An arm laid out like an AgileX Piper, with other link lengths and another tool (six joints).
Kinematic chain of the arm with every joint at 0, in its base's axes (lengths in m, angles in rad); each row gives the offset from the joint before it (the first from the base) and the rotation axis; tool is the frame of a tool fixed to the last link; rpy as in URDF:
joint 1: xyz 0 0 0.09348 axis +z
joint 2: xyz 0 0 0 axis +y
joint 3: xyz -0.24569 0 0.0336 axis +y
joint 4: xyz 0.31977 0 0.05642 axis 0.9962 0 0.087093
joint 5: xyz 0 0 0 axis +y
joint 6: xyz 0.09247 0 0.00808 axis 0.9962 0 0.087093
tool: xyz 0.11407 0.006 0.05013 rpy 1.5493 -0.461 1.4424
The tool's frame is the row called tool.
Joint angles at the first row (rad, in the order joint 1, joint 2, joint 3, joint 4, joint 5, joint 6):
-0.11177, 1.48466, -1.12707, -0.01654, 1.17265, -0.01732
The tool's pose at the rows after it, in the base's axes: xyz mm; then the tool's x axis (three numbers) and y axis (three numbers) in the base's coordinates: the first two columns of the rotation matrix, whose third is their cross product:
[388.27 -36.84 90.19 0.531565 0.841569 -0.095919 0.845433 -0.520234 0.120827]
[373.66 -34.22 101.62 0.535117 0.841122 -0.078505 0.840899 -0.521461 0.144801]
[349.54 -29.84 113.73 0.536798 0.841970 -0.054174 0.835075 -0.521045 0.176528]
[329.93 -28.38 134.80 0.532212 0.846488 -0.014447 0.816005 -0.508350 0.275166]
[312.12 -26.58 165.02 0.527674 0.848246 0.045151 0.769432 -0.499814 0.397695]
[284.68 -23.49 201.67 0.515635 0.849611 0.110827 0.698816 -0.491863 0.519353]
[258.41 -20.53 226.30 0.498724 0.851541 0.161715 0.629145 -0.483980 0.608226]
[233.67 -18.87 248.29 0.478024 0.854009 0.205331 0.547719 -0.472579 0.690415]
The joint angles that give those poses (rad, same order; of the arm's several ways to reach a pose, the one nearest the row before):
-0.11176, 1.43938, -1.11749, 0.00000, 1.20237, -0.01731
-0.11176, 1.35020, -1.06004, 0.00534, 1.20488, -0.01731
-0.11177, 1.21278, -0.96653, 0.01383, 1.20946, -0.02001
-0.11174, 1.03747, -0.86652, 0.00783, 1.17663, -0.02968
-0.11179, 0.84650, -0.78680, 0.00622, 1.14436, -0.03290
-0.11175, 0.62140, -0.72123, 0.00620, 1.14918, -0.03286
-0.11171, 0.43092, -0.66716, 0.00617, 1.16134, -0.03282
-0.11181, 0.25627, -0.62482, 0.00003, 1.16871, -0.03292

